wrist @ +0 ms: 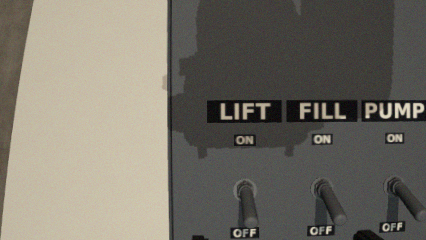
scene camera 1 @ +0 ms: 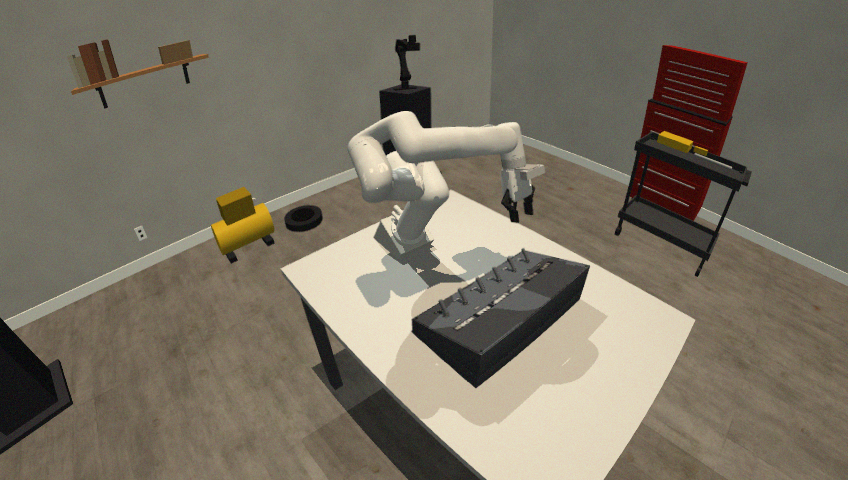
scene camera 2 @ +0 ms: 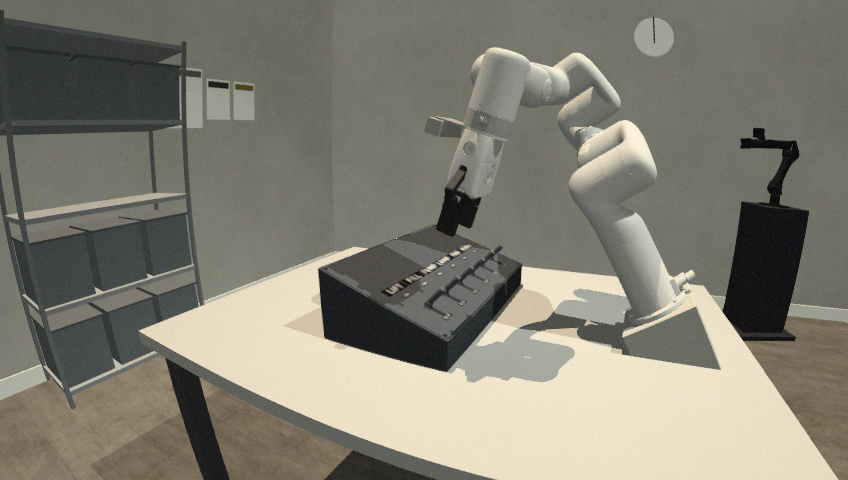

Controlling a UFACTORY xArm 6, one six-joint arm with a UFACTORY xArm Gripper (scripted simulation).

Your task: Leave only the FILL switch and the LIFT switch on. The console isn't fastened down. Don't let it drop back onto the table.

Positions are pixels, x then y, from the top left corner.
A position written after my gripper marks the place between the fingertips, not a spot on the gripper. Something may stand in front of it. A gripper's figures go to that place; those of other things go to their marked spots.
Labels:
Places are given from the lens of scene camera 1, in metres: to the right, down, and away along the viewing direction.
my gripper (scene camera 1: 522, 218): 0.31, -0.07, 1.18
dark grey console (scene camera 1: 497, 319): 0.19, 0.21, 0.97

